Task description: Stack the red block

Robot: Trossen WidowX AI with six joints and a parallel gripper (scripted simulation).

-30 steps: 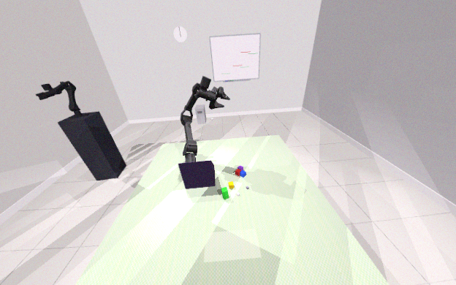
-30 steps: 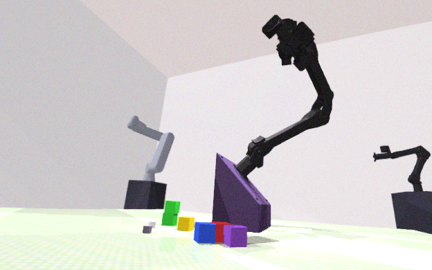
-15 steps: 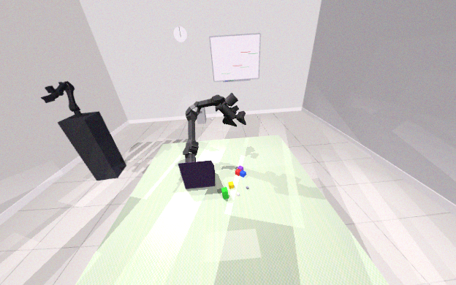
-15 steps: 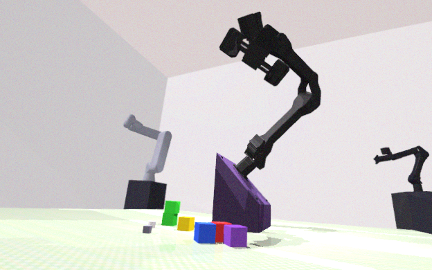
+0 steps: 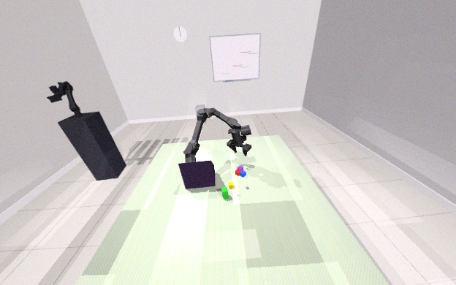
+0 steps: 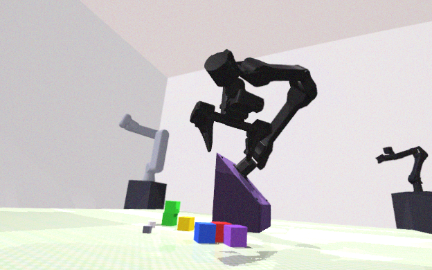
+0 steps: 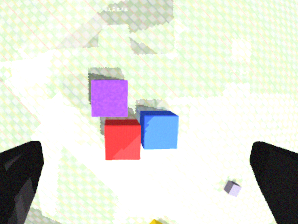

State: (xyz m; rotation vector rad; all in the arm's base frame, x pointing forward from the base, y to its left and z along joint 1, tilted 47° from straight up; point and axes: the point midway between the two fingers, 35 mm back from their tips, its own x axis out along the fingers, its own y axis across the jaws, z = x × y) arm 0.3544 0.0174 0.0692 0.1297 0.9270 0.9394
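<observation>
The red block lies 150 mm below my gripper tip, 30 mm behind it and 20 mm to the right of it. Round my gripper tip: purple block: 150 mm below, 20 mm to the left; blue block: 150 mm below, 40 mm to the right; yellow block: 150 mm below, 140 mm to the right, 100 mm behind.
</observation>
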